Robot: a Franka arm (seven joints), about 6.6 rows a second.
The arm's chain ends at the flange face. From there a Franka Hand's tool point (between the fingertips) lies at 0.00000 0.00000 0.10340 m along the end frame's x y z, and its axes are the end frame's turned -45 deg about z.
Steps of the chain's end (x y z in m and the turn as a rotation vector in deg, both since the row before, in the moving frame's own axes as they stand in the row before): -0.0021, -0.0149, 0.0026, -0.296, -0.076, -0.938; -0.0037, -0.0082, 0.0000, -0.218, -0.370, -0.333; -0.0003, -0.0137, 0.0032, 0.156, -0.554, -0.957; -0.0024, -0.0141, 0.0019, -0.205, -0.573, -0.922; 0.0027, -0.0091, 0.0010, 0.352, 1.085, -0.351; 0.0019, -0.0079, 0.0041, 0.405, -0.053, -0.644
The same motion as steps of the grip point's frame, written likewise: 0.0086, -0.0117, 0.0026, -0.156, -0.263, -0.938; 0.0024, -0.0086, 0.0000, 0.107, -0.416, -0.333; 0.0090, -0.0108, 0.0032, 0.502, -0.281, -0.957; 0.0073, -0.0121, 0.0019, 0.260, -0.550, -0.922; 0.0102, -0.0036, 0.0010, -0.518, 1.016, -0.351; 0.0074, -0.0048, 0.0041, 0.324, 0.249, -0.644
